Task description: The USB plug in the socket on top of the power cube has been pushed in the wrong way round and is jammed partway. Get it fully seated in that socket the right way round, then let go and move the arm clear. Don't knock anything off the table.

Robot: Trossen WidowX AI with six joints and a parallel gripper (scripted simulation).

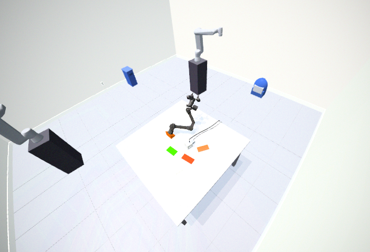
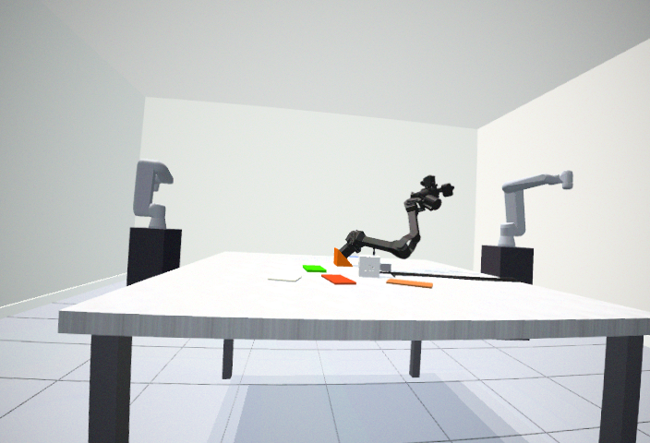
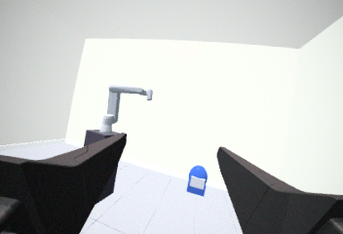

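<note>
My gripper tip is now 430 mm to the left of the USB plug, 350 mm short of it and 320 mm above it. Round my gripper tip: green tile: 660 mm to the right, 410 mm below, 260 mm ahead; then red-orange tile: 570 mm to the right, 480 mm ahead, 410 mm below; then light orange tile: 500 mm ahead, 410 mm below, 330 mm to the right.
</note>
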